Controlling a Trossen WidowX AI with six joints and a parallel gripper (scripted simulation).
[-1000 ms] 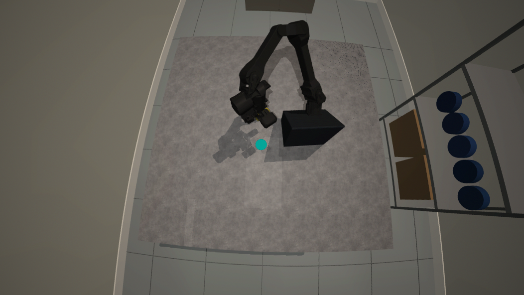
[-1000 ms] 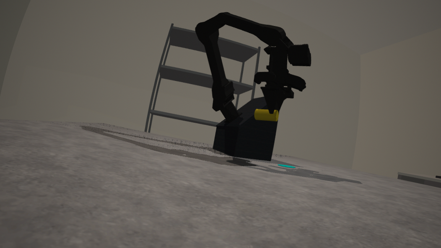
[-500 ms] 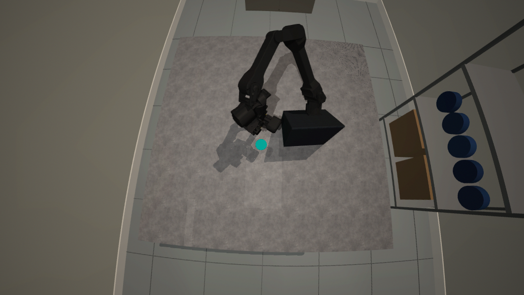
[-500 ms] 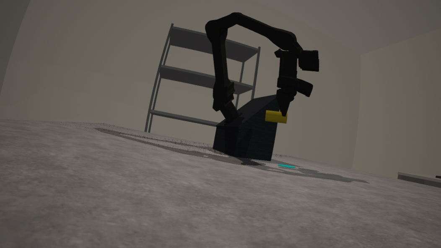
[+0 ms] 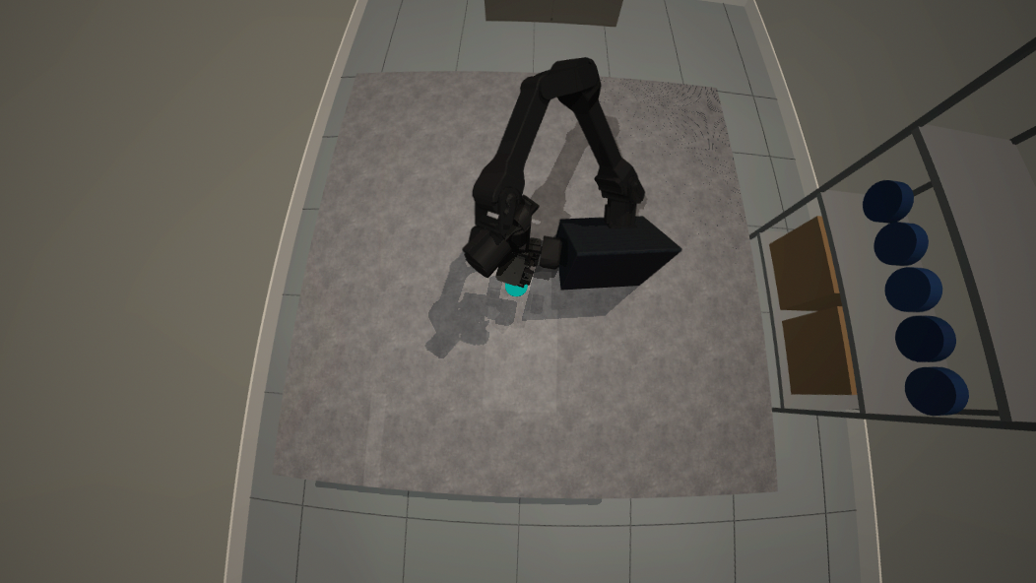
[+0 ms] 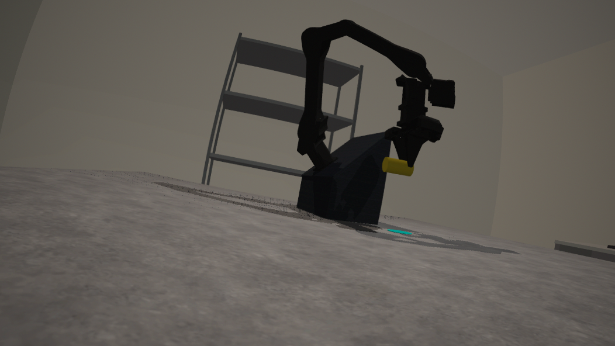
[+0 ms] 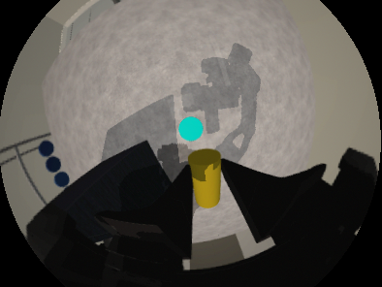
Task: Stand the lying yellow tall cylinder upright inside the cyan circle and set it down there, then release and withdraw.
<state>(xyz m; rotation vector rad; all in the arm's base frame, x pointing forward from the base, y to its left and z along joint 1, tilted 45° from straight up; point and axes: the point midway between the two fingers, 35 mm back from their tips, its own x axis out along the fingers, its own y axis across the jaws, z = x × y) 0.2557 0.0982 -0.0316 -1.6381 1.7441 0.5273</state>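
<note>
The cyan circle is 1 cm to the left of my gripper tip and 15 cm below it. The rest, counted from my gripper tip: yellow tall cylinder 2 cm to the right.
</note>
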